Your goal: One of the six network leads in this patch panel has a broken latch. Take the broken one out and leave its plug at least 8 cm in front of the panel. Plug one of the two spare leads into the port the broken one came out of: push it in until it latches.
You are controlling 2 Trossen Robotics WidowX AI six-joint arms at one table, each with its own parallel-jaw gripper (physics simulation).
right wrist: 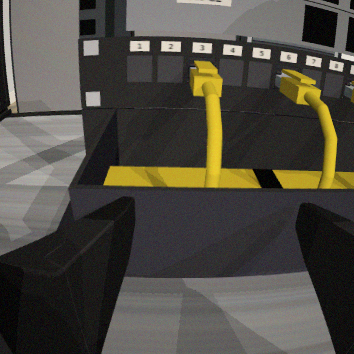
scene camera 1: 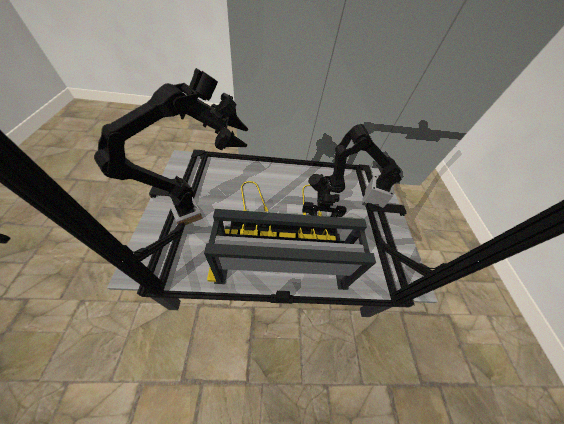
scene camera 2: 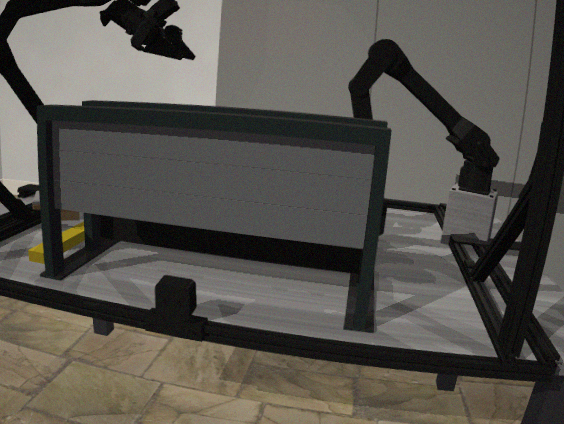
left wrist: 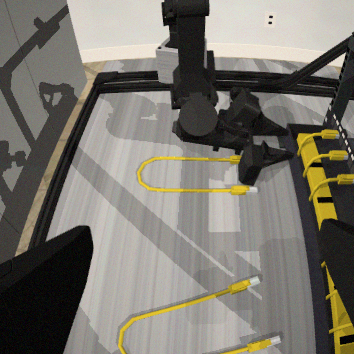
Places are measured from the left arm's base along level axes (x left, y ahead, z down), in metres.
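Pixels of known places: left gripper, fingertip midpoint: (scene camera 1: 247, 137) (scene camera 2: 188, 58) (left wrist: 209, 236); right gripper, fingertip midpoint: (right wrist: 219, 212) (left wrist: 290, 143); left arm's base, origin of the base link: (scene camera 1: 184, 208); right arm's base, origin of the base link: (scene camera 1: 383, 185) (scene camera 2: 474, 190).
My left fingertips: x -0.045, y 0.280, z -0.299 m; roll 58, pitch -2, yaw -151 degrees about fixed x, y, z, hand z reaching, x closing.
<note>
For each thing: its top centre in the pictures, then the offset to it from my left fingertips. "spot": a spot on its surface instead.
- patch panel, middle of its top: (scene camera 2: 222, 107) (scene camera 1: 292, 221) dx -0.331, dy -0.013, dz +0.081 m
- port 3, surface spot: (right wrist: 206, 80) spot: dx -0.369, dy +0.164, dz +0.254 m
- black cable tray, surface spot: (right wrist: 168, 246) spot: dx -0.332, dy +0.208, dz +0.305 m
- U-shaped, surface spot: (scene camera 1: 255, 184) spot: dx +0.071, dy +0.071, dz +0.341 m
The patch panel (scene camera 1: 289, 219) (scene camera 2: 217, 181) stands across the table, and the right wrist view shows its numbered port row (right wrist: 105, 74). Yellow leads sit plugged in, one at port 3 (right wrist: 206, 80) and one near port 6 (right wrist: 297, 89); more show in the left wrist view (left wrist: 330, 134). They drop into a black cable tray (right wrist: 168, 246). Two spare yellow leads lie on the table, one U-shaped (left wrist: 144, 175) (scene camera 1: 252, 187) and one nearer the camera (left wrist: 242, 286). My right gripper (scene camera 1: 324, 209) (left wrist: 290, 143) (right wrist: 219, 212) is open and empty, low in front of the tray. My left gripper (scene camera 1: 243, 136) (scene camera 2: 185, 50) (left wrist: 209, 236) is open and empty, high above the table.
A black frame (scene camera 1: 272, 298) rims the table. A grey cabinet (scene camera 1: 343, 63) stands behind it. The right arm's white base block (scene camera 1: 378, 195) (scene camera 2: 467, 214) sits at the right rail. A small black block (scene camera 2: 175, 294) sits on the front rail.
</note>
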